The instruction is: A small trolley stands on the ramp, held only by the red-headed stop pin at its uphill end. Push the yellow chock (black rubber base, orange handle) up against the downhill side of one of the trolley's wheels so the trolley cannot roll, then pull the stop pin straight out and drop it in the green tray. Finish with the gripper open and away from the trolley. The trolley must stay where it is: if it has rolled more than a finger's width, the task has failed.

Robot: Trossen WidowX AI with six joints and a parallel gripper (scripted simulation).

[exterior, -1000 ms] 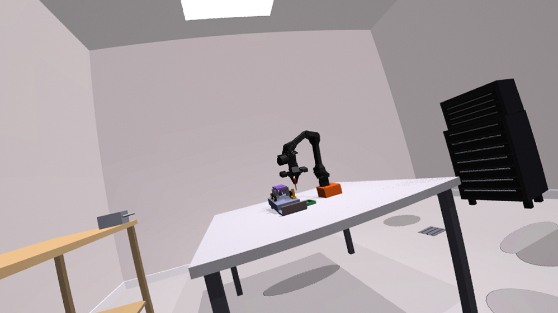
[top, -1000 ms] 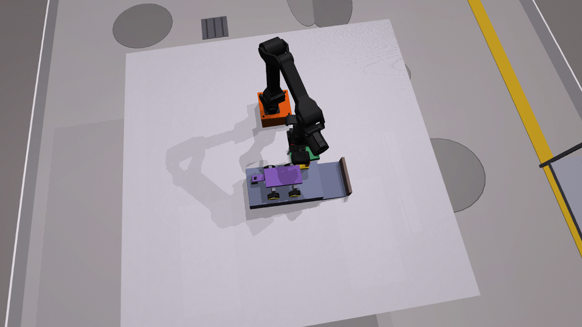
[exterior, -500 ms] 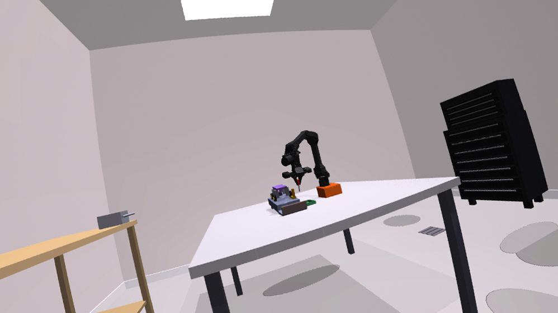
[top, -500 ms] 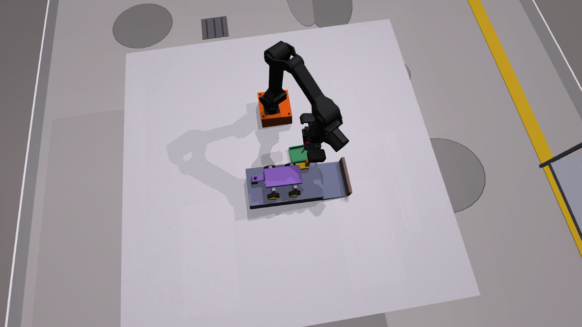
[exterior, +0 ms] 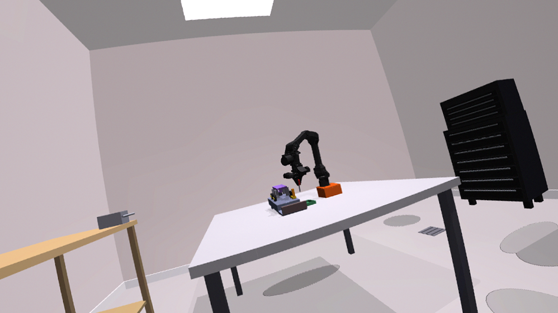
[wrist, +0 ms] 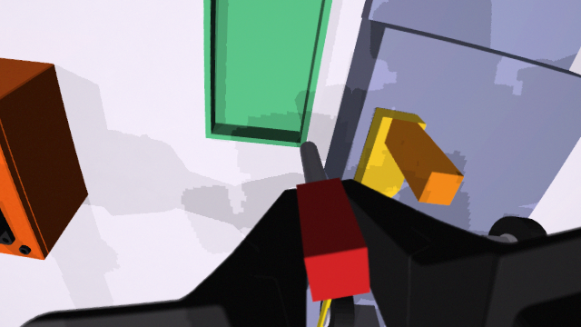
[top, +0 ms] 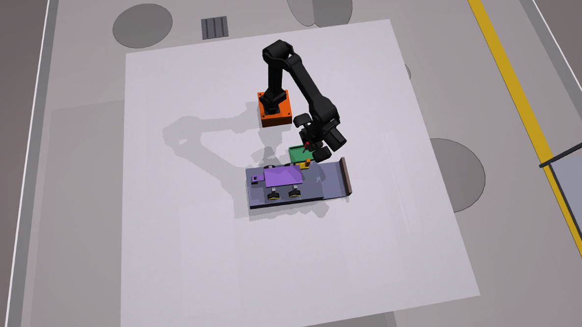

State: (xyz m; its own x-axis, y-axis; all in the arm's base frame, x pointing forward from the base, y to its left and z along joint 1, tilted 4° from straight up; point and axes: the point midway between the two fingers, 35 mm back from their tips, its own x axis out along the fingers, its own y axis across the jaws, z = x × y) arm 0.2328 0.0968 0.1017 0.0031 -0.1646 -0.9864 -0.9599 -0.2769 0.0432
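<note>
Right now my gripper tip is right at the red-headed stop pin. The rest, counted from my gripper tip: grey ramp 100 mm ahead, 110 mm to the right, 90 mm below; then purple trolley 100 mm ahead, 110 mm to the right, 30 mm below; then yellow chock 50 mm ahead, 30 mm to the right, 50 mm below.
</note>
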